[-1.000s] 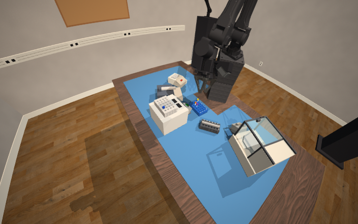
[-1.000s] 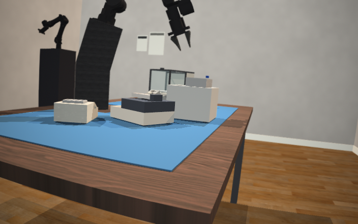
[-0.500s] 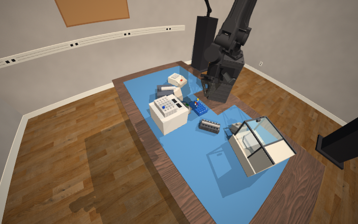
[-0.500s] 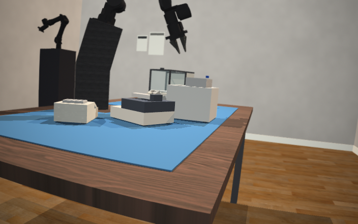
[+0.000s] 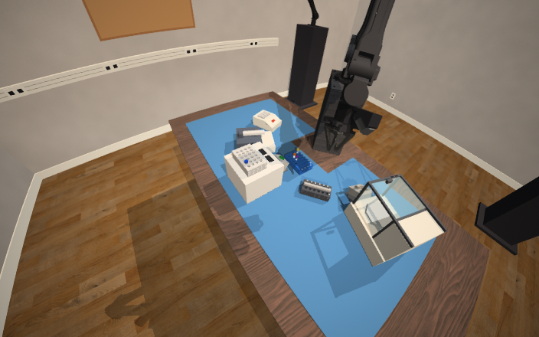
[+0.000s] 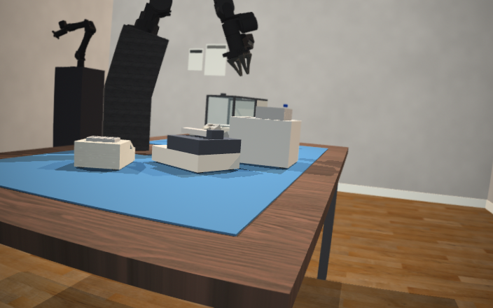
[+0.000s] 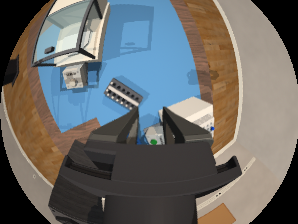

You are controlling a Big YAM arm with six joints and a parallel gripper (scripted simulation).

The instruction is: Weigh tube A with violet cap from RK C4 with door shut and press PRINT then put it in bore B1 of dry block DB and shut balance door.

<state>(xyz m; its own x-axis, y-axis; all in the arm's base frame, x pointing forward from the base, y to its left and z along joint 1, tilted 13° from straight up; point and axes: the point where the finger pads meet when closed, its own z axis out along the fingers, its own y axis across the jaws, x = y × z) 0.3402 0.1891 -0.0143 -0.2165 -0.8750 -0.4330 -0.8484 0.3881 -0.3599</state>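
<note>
Right now my hand is 220 mm to the right of the balance door, 130 mm past it and 80 mm above it. The rest, counted from my hand: blue-capped tube (210 mm to the right, 200 mm ahead, 140 mm below); round white print key (220 mm below, 180 mm behind, 110 mm to the left); dark magnet block (270 mm below, 40 mm behind, 20 mm to the right).
</note>
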